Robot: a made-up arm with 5 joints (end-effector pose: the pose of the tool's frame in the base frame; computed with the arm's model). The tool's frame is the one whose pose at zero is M.
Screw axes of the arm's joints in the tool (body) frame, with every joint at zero. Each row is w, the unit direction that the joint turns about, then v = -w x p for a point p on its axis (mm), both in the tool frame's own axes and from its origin. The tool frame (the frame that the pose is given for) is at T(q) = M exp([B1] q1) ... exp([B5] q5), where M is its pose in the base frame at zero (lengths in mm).
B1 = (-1, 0, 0, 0, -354.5, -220.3)
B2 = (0, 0, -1, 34.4, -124.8, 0)
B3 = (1, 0, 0, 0, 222.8, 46.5)
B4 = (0, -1, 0, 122.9, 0, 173)
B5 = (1, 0, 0, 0, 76.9, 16.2)
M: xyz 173.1 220.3 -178.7 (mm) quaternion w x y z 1 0 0 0
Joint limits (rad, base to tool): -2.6..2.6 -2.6..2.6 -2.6..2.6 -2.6..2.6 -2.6..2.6
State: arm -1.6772 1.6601 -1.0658 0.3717 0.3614
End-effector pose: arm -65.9 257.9 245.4 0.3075 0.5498 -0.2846 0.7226
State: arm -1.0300 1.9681 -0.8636 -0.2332 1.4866
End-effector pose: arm -64.0 338.7 102.9 0.3930 0.2180 -0.8495 0.2763
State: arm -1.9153 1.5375 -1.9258 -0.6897 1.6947
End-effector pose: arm -209.3 107.0 325.8 0.2859 0.7349 -0.4953 0.3647
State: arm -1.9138 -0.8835 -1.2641 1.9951 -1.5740
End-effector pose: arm -32.8 1.0 357.7 0.0311 -0.4971 -0.8481 0.1807
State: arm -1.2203 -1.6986 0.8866 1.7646 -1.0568
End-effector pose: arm 144.6 165.0 342.2 0.7527 -0.3000 -0.1437 0.5682
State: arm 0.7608 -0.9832 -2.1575 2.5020 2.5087
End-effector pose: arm -13.0 -132.1 60.7 0.2234 -0.8397 -0.4735 0.1445
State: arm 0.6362 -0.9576 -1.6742 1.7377 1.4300
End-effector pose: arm -16.8 3.0 -134.5 -0.1280 0.2578 0.9394 0.1864
